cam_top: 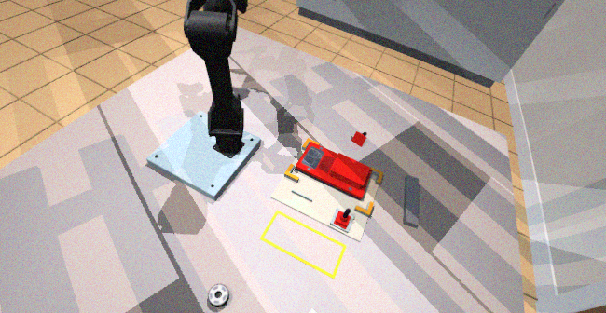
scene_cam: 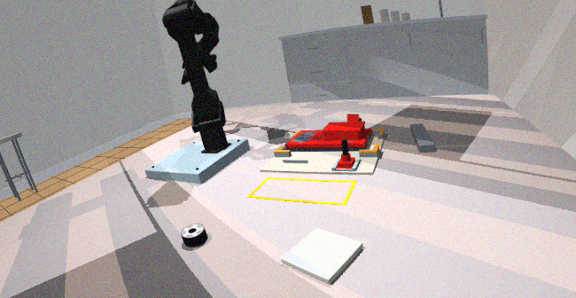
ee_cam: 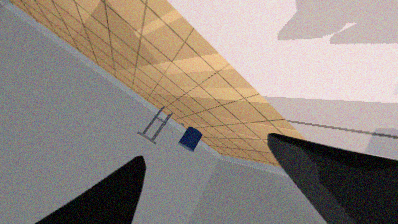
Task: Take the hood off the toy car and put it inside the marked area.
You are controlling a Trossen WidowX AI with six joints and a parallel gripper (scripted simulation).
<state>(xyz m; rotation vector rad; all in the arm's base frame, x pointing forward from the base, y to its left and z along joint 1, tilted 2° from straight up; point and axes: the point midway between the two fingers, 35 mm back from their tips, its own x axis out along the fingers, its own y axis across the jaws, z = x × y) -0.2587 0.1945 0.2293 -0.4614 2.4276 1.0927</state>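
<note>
Right now the red hood is 61 cm ahead of my gripper tip, 6 cm to the right of it and 20 cm below it. From my gripper tip the other things lie so: white slab (71 cm ahead, 46 cm to the right, 23 cm below); then wheel (51 cm ahead, 49 cm to the right, 23 cm below).
</note>
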